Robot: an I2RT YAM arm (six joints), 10 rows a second.
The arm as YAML. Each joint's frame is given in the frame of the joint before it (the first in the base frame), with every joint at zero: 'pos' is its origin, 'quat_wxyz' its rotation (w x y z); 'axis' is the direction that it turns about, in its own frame. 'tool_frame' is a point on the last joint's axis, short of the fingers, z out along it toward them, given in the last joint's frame.
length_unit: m
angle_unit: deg
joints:
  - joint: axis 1
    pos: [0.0, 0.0, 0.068]
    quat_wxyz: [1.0, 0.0, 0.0, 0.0]
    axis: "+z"
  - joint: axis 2
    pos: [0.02, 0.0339, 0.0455]
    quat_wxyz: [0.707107, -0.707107, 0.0, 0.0]
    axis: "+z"
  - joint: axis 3
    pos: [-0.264, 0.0, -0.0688]
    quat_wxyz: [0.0, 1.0, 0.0, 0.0]
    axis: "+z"
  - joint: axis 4
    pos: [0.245, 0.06, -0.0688]
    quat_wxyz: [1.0, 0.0, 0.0, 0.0]
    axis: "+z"
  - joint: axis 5
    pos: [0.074, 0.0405, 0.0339]
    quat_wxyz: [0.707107, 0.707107, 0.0, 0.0]
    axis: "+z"
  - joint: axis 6
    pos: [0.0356, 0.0, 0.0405]
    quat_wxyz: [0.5, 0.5, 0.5, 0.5]
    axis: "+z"
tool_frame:
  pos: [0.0, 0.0, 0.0]
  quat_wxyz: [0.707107, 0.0, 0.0, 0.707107]
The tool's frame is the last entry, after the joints.
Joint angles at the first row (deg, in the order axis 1, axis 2, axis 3, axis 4, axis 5, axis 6):
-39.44 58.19 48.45 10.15 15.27 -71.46
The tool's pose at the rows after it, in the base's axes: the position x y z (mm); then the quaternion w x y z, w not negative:
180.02 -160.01 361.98 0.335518 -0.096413 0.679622 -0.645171
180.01 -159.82 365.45 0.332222 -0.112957 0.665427 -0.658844
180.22 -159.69 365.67 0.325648 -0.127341 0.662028 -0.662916
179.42 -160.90 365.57 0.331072 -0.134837 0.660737 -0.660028
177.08 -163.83 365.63 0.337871 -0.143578 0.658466 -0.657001
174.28 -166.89 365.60 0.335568 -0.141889 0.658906 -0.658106
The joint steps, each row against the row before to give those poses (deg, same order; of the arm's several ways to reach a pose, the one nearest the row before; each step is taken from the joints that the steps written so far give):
0.00 0.00 0.00 3.02 -0.29 -0.02
-0.11 0.00 0.00 1.83 -0.98 -2.67
-0.04 0.00 0.00 0.11 -0.70 -1.81
-0.59 0.00 0.00 -0.06 -1.70 0.00
-1.27 0.00 0.00 0.02 -2.61 0.04
-1.10 0.00 0.00 -0.02 -0.74 0.02

